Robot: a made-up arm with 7 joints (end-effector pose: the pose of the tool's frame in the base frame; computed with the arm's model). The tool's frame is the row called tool.
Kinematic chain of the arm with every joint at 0, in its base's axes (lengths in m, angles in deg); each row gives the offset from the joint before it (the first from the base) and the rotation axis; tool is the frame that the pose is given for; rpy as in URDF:
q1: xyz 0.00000 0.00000 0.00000 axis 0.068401 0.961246 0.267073
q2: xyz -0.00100 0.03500 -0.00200 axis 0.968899 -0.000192 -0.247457
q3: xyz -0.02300 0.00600 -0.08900 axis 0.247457 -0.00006 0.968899
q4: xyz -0.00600 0.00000 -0.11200 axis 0.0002 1 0.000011
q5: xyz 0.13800 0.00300 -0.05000 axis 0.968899 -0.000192 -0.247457
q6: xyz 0.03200 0.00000 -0.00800 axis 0.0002 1 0.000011
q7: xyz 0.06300 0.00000 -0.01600 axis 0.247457 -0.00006 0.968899
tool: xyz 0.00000 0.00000 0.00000 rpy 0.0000 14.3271 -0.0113
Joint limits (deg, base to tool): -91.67..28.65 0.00..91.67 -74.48..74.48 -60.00..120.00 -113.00..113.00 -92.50..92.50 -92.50..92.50
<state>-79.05 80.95 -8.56 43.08 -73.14 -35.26 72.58</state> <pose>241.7 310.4 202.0 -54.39 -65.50 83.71</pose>
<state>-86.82 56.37 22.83 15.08 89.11 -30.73 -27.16</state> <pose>254.3 194.7 236.4 123.39 -14.97 41.60</pose>
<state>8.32 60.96 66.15 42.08 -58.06 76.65 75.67</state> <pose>44.0 412.2 -112.2 -9.91 84.09 113.55</pose>
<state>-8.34 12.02 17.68 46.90 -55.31 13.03 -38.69</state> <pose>128.9 157.8 -394.5 -62.39 28.75 2.81</pose>
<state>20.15 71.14 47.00 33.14 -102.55 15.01 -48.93</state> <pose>114.3 424.0 -41.9 -28.65 -15.31 -3.02</pose>
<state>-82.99 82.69 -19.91 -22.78 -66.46 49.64 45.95</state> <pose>246.7 66.8 157.2 31.49 -21.98 21.10</pose>
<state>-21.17 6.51 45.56 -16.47 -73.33 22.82 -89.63</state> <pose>229.3 203.4 -116.5 -28.60 -65.89 -73.01</pose>
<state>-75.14 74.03 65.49 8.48 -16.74 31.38 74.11</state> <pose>50.3 347.2 210.6 -57.00 -56.38 115.85</pose>
